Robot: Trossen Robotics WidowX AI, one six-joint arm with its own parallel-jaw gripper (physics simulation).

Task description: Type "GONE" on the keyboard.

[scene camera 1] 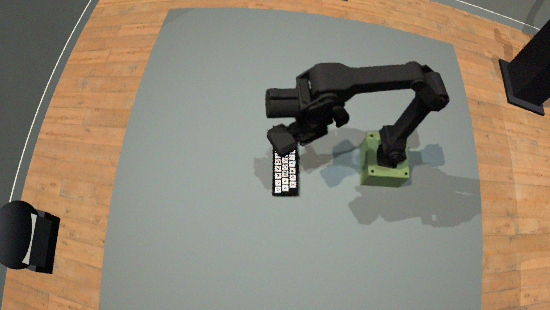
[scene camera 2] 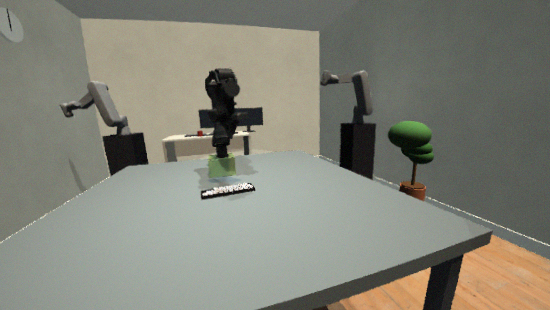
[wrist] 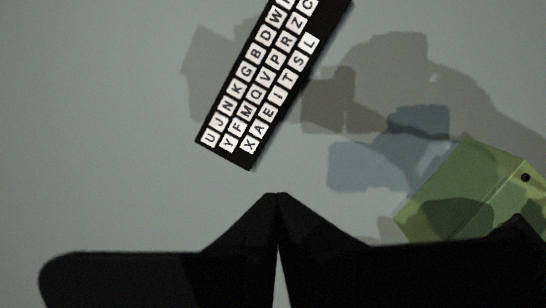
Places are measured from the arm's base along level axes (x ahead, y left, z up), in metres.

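Where they show: gripper, between the fingertips: (scene camera 1: 303, 141) (scene camera 2: 230, 138) (wrist: 275, 203); arm's base, origin of its link: (scene camera 1: 387, 156) (scene camera 2: 222, 156).
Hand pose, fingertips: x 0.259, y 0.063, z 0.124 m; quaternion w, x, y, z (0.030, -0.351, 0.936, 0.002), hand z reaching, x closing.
Observation:
Things, the pixels of their centre, and the offset from my fingertips. Level surfaces: height alone.
- black keyboard with white letter keys, middle of its body: (wrist: 268, 72) (scene camera 1: 285, 159) (scene camera 2: 228, 190) 0.037 m ahead, 0.028 m right, 0.210 m down
- grey table, height of its surface: 0.219 m down
- G key, middle of its body: (wrist: 246, 71) 0.056 m ahead, 0.014 m right, 0.204 m down
- N key, middle of its body: (wrist: 227, 105) 0.048 m ahead, 0.026 m left, 0.204 m down
- E key, middle of its body: (wrist: 268, 112) 0.010 m ahead, 0.004 m left, 0.204 m down
The black keyboard with white letter keys (scene camera 1: 286, 175) (scene camera 2: 228, 190) (wrist: 270, 80) lies flat on the grey table (scene camera 1: 200, 240) (scene camera 2: 300, 240). In the wrist view it runs diagonally, its far end cut off by the top edge. The G key (wrist: 246, 71), N key (wrist: 228, 106) and E key (wrist: 268, 112) are readable there; I cannot make out an O key. My gripper (wrist: 275, 203) is shut and empty, raised well above the table. In the wrist view its tips appear below the keyboard's near end. In scene camera 1 the arm covers part of the keyboard and hides the fingertips.
The green base block (scene camera 1: 384, 176) (scene camera 2: 222, 166) (wrist: 440, 185) stands beside the keyboard, with the arm mounted on it. Arm shadows fall across the table. Beyond the table are two grey arms on black pedestals, a potted plant (scene camera 2: 410, 135) and a desk with monitors (scene camera 2: 250, 116).

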